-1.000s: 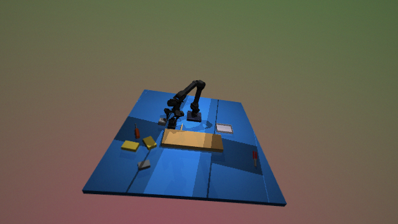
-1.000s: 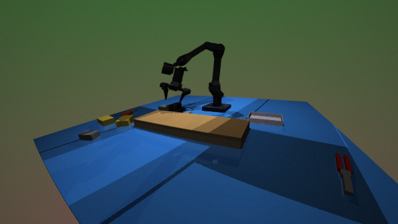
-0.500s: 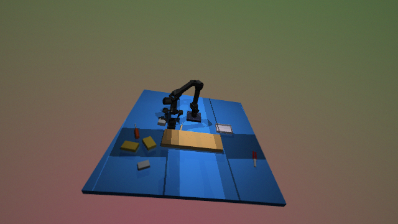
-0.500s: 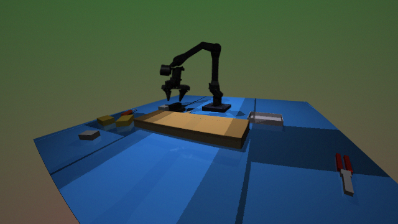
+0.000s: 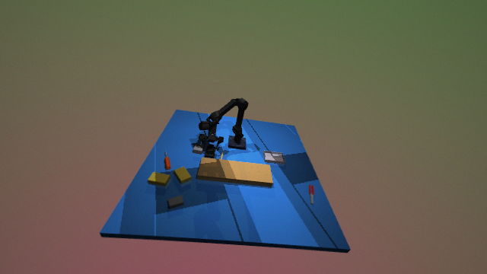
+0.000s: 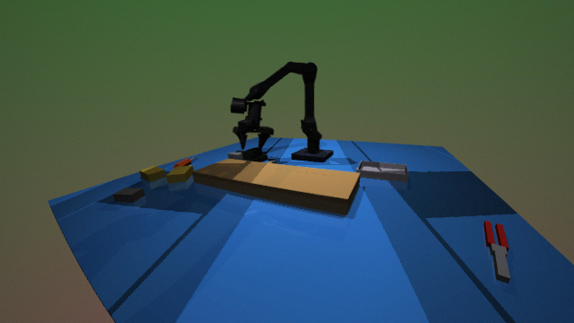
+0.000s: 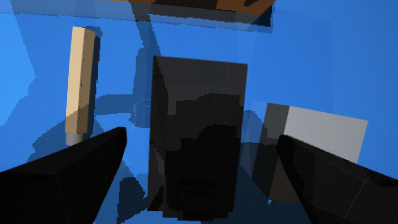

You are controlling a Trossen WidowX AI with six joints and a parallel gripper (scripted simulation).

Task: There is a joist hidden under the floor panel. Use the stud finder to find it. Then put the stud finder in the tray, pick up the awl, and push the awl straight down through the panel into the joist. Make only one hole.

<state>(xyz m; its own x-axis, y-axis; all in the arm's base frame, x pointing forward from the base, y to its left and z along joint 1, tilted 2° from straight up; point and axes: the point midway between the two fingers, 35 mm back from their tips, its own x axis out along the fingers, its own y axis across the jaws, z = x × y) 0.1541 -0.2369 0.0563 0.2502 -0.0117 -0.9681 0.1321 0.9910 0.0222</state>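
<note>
My gripper tip is now 2 cm past the stud finder, 1 cm to the right of it and 1 cm above it. Round my gripper tip: grey block (3 cm behind, 9 cm to the right, 4 cm below); then grey tray (3 cm ahead, 53 cm to the left, 4 cm below).
</note>
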